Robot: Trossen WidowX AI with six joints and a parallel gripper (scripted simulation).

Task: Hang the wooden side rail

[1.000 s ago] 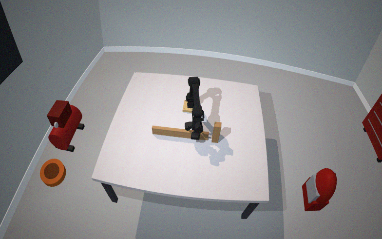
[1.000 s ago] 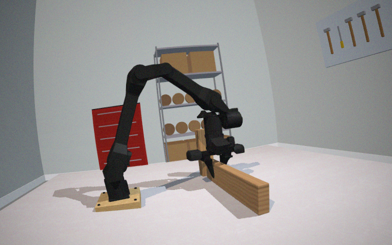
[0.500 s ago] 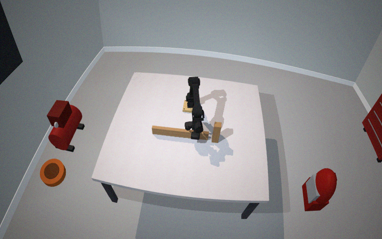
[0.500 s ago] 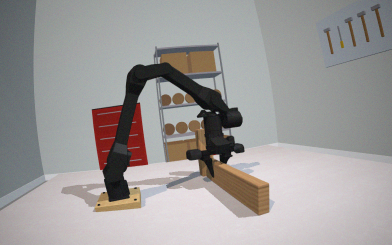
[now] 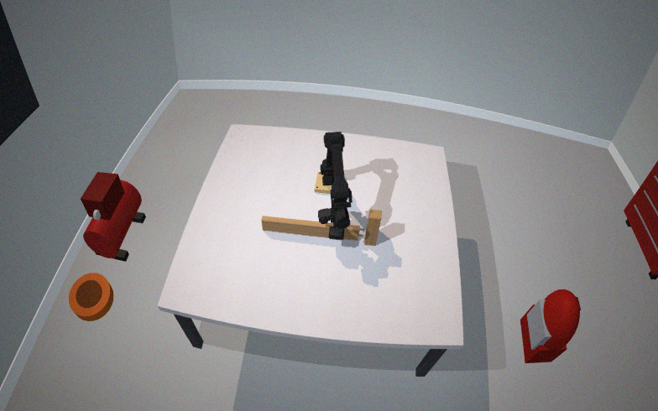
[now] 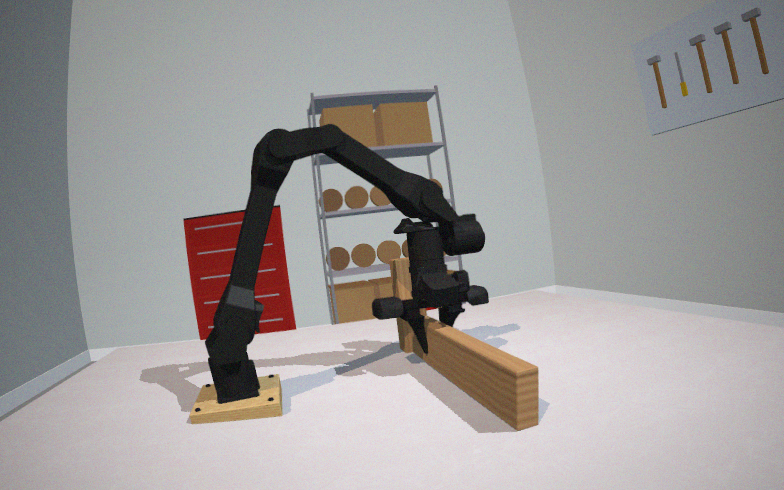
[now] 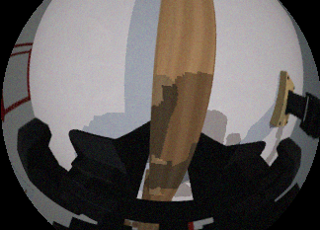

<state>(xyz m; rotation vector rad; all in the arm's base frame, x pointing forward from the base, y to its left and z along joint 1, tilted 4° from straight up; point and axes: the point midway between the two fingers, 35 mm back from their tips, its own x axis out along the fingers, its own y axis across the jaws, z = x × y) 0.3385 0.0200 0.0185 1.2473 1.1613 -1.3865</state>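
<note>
Now: gripper tip 15 cm to the right of the headboard post, 6 cm below it and 3 cm short of it.
</note>
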